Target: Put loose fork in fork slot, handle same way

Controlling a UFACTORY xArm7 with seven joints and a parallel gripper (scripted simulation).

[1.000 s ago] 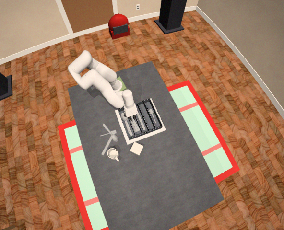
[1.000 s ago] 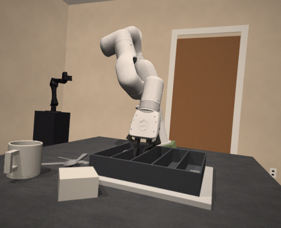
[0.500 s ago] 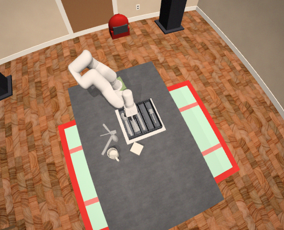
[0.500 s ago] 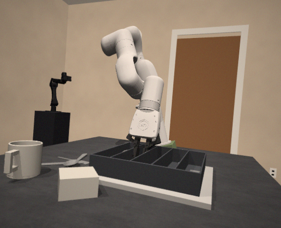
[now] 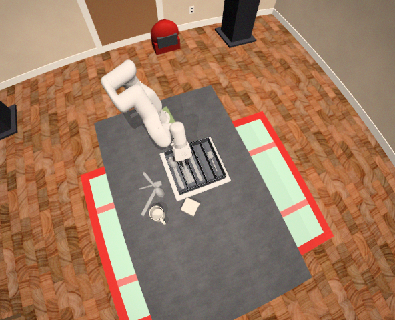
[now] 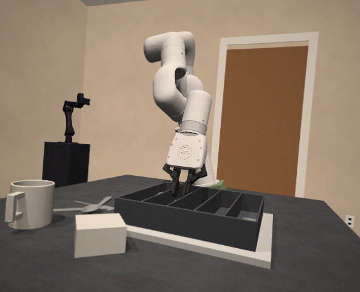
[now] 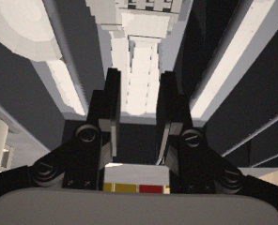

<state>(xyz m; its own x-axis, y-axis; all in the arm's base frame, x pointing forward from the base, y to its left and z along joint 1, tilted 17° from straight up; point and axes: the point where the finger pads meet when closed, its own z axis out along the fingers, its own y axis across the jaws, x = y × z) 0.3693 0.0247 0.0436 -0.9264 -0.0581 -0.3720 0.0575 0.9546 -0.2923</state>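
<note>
Now: the tray 30 mm ahead of my hand, 60 mm to the left of it and 20 mm below it. Round my hand: cream block (250 mm ahead, 70 mm to the right, 50 mm below); white mug (220 mm ahead, 260 mm to the right, 30 mm below).
</note>
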